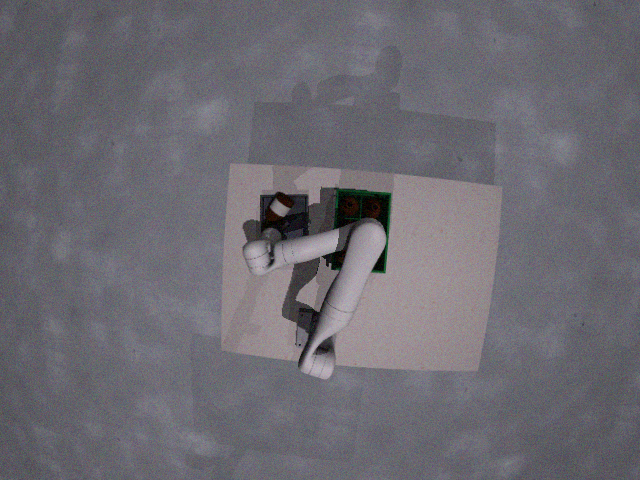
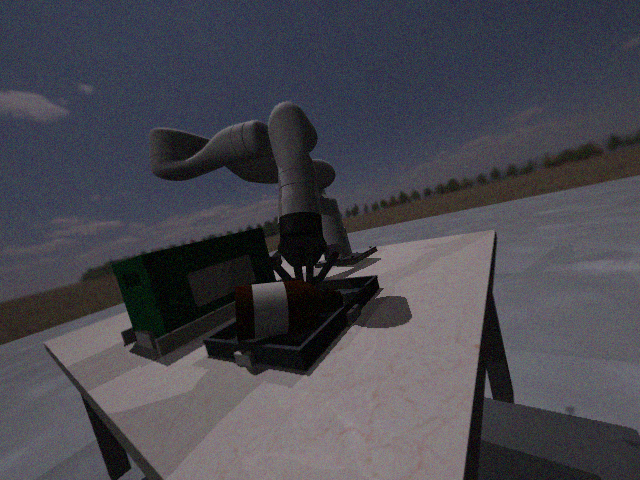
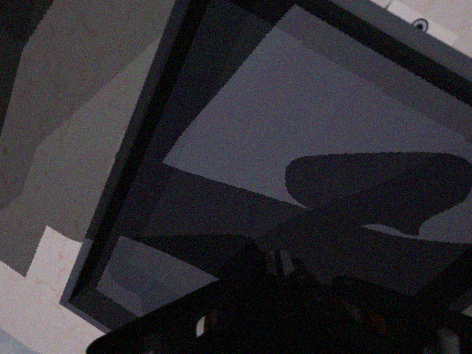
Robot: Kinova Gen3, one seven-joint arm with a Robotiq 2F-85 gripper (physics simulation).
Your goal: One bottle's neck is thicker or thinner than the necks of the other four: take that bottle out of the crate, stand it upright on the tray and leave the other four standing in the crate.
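Places are measured from the arm's base along level axes (x ahead, y down, z left), in millimetres.
Pixels of known places: gripper, fingertip midpoint: (image 1: 280, 225) (image 3: 277, 266); arm's base, link origin: (image 2: 338, 257).
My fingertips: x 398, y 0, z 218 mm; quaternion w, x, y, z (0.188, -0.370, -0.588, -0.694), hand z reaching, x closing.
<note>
For each thing: its top centre in the pictures, then the offset to it from my fingertips. Level surfaces: height alone.
- brown bottle, top centre: (image 2: 282, 271) (image 1: 272, 212) dx +44, dy -81, dz +19 mm
- dark grey tray, top centre: (image 3: 256, 255) (image 2: 300, 303) (image 1: 283, 226) dx -3, dy -10, dz -16 mm
- green crate, top centre: (image 2: 193, 244) (image 1: 361, 231) dx +17, dy -160, dz -309 mm
- pale table, surface height: dy +15 mm
A brown bottle (image 1: 279, 207) (image 2: 281, 310) with a white label lies on its side on the dark grey tray (image 1: 302, 203) (image 2: 289, 359) (image 3: 305, 106). My gripper (image 2: 305, 272) (image 3: 277, 266) is shut and empty. It points down just behind the lying bottle, over the tray. The green crate (image 1: 361, 192) (image 2: 150, 294) stands right of the tray. Two brown bottles (image 1: 350, 207) (image 1: 371, 208) stand in its far cells. My arm hides the other cells.
The pale table (image 1: 439, 284) (image 2: 388, 387) bears the tray, the crate and the arm's base (image 1: 316, 361) at its near edge. The arm's forearm crosses over the crate's front half. The table's edges drop to grey floor all round.
</note>
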